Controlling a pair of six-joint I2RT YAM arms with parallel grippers.
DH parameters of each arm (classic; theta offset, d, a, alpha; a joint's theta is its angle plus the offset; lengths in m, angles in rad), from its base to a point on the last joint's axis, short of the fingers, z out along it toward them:
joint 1: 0 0.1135 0.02 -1.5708
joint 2: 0 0 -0.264 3.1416
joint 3: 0.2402 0 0.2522 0
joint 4: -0.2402 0 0.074 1.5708
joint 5: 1.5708 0 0 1.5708
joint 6: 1.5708 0.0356 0 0
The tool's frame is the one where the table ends.
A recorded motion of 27 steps. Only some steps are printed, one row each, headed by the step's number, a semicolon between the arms.
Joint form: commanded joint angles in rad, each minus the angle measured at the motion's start. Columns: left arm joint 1, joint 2, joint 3, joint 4, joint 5, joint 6; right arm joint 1, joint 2, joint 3, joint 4, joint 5, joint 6.
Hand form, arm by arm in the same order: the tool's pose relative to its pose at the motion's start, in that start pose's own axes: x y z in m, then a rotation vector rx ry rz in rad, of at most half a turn. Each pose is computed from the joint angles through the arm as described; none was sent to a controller.
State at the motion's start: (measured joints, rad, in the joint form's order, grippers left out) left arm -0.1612 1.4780 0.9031 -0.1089 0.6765 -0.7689; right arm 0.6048 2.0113 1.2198 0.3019 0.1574 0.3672
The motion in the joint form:
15: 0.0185 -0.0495 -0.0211 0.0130 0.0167 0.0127; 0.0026 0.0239 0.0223 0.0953 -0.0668 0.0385
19: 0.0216 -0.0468 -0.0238 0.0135 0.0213 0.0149; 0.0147 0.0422 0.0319 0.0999 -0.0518 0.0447
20: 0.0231 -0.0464 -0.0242 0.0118 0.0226 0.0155; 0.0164 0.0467 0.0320 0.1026 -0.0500 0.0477
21: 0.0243 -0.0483 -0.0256 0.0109 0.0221 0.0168; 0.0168 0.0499 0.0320 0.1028 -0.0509 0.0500
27: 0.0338 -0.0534 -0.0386 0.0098 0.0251 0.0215; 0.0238 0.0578 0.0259 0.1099 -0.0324 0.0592
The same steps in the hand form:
15: 0.0011 -0.0036 -0.0124 0.0287 -0.0269 0.0301; -0.0078 0.0078 0.0055 -0.0991 -0.0602 0.0489
19: 0.0011 -0.0019 -0.0122 0.0284 -0.0236 0.0277; -0.0034 0.0121 0.0093 -0.0942 -0.0583 0.0501
20: 0.0011 -0.0014 -0.0124 0.0276 -0.0225 0.0260; -0.0019 0.0125 0.0103 -0.0935 -0.0567 0.0522
21: 0.0012 -0.0011 -0.0129 0.0267 -0.0237 0.0265; -0.0007 0.0124 0.0111 -0.0936 -0.0534 0.0539
27: 0.0025 0.0029 -0.0147 0.0213 -0.0244 0.0209; 0.0043 0.0135 0.0124 -0.0801 -0.0518 0.0599

